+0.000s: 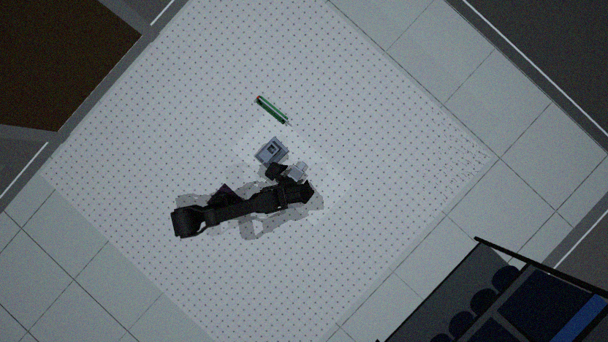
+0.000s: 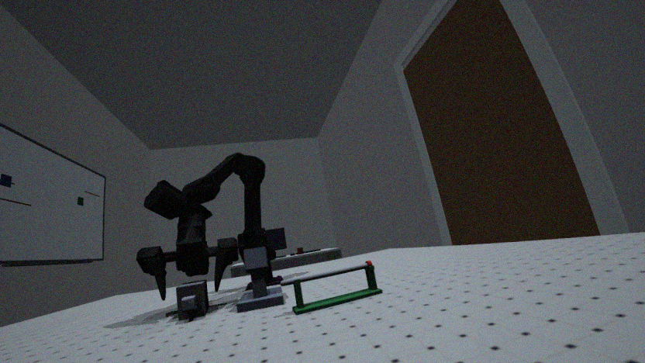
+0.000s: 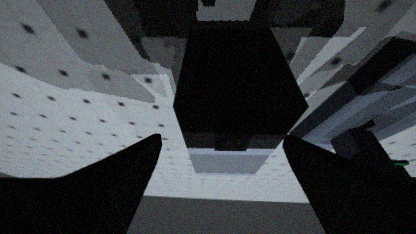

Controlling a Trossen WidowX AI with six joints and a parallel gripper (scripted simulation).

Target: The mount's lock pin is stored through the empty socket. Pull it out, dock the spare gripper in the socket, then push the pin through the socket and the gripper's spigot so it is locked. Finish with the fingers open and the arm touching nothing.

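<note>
Now: the spare gripper 1 cm behind my gripper tip and 1 cm below it. The rest, counted from my gripper tip: green rack (11 cm ahead, 25 cm to the left, 1 cm below); grey mount (1 cm behind, 13 cm to the left, 1 cm above).
</note>
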